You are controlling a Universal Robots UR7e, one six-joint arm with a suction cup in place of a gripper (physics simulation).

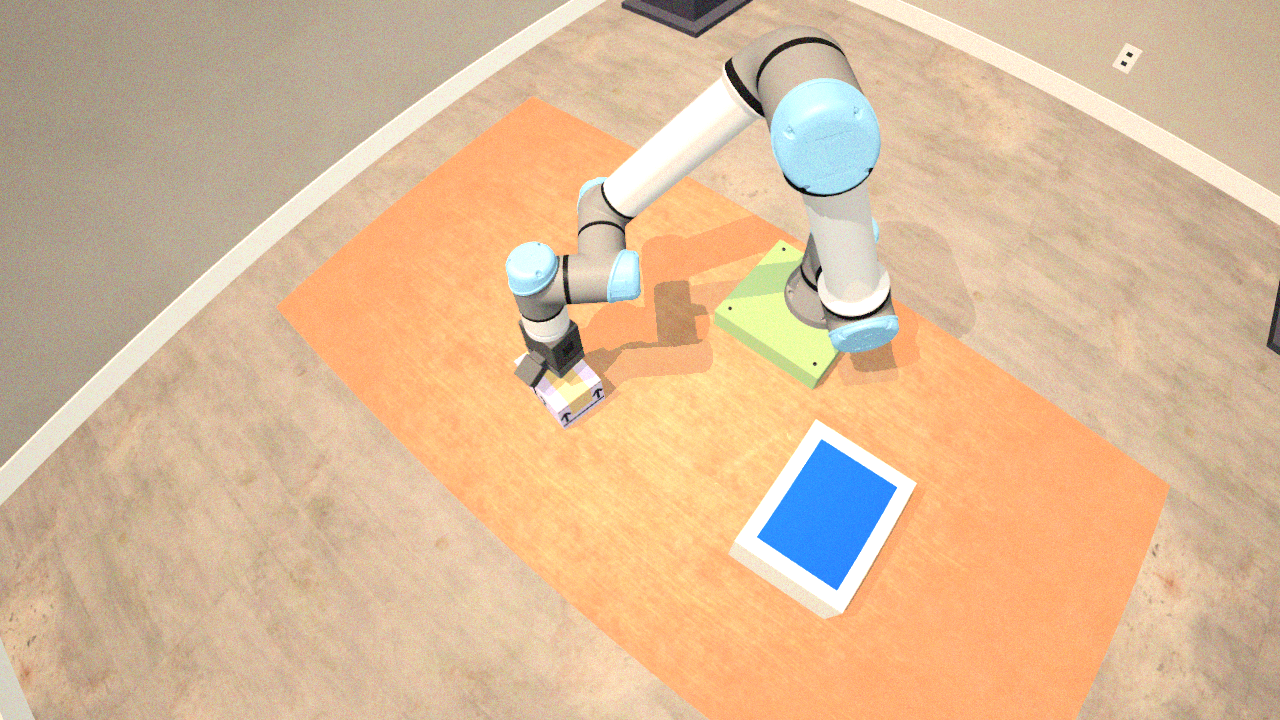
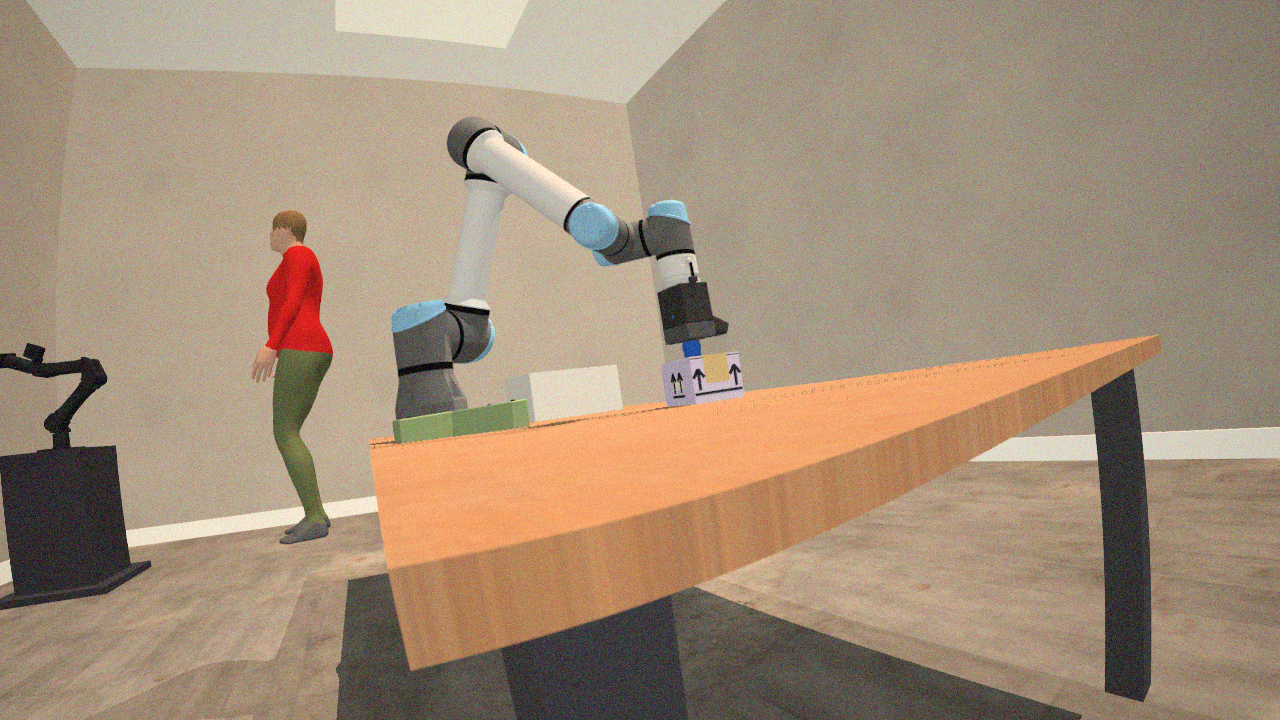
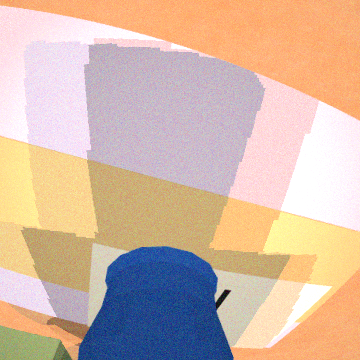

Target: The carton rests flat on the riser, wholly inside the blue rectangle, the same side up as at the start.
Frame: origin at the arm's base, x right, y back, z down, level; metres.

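Where they show: hand, its tool point: (image 3: 164, 253); arm's base, origin of its link: (image 2: 432, 414).
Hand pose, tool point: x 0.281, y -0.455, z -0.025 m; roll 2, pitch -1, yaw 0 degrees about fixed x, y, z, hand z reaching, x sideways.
Note:
Each offset is from my tool point to the centre of the thing. Level surfaces: height alone.
The carton {dx -0.004, dy -0.012, dz +0.029 m} (image 1: 582, 395) (image 2: 706, 379) (image 3: 161, 125) is small and pale lilac, with a yellow band and black up-arrows on its sides. It stands on the orange table {dz +0.071 m} (image 1: 429, 295) (image 2: 716, 483), left of the arm's base. My suction cup (image 1: 556, 357) (image 2: 690, 347) (image 3: 158, 293) is blue and sits pressed on the carton's top face, over the label. The carton still rests on the table. The white riser {dx -0.532, dy +0.075, dz +0.011 m} (image 1: 772, 515) (image 2: 567, 390) with the blue rectangle {dx -0.532, dy +0.075, dz -0.049 m} (image 1: 827, 510) lies to the right, apart from the carton, with nothing on it.
The arm stands on a green base plate (image 1: 760, 313) (image 2: 460, 419) (image 3: 25, 344) between carton and riser. A person in a red top (image 2: 295, 313) stands behind the table. A second arm on a black pedestal (image 2: 57, 510) is at the far left.

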